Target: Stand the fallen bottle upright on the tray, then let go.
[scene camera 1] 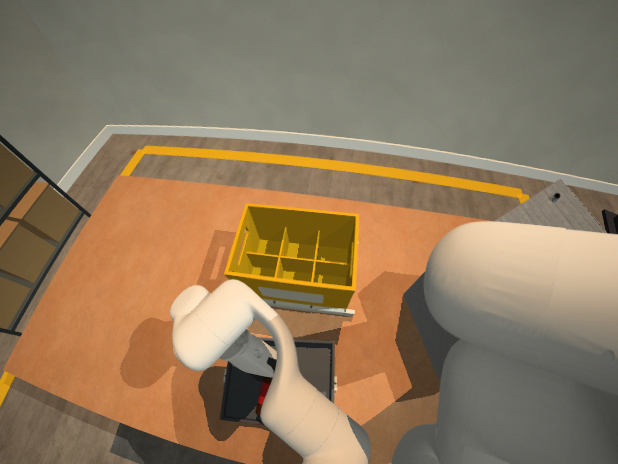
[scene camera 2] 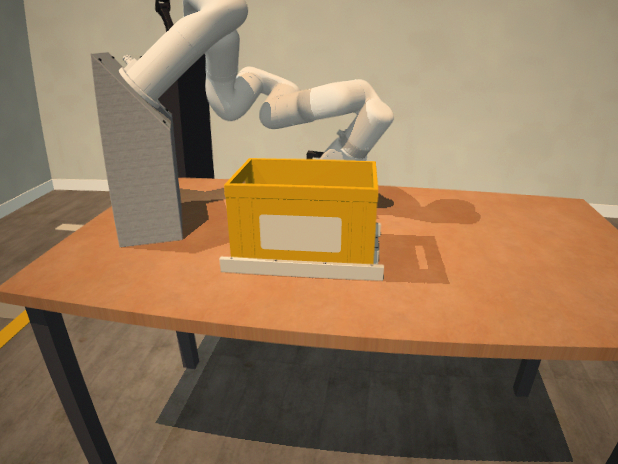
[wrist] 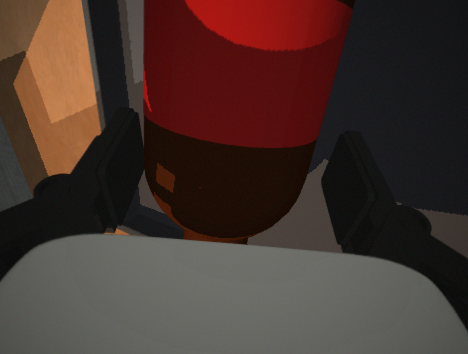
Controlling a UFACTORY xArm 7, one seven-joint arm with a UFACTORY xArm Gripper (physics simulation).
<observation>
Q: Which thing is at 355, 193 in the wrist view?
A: My gripper.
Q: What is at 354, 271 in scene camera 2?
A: A pale strip.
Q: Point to a brown bottle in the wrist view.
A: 233, 105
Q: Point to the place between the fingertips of my gripper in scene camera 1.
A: At 278, 379
</observation>
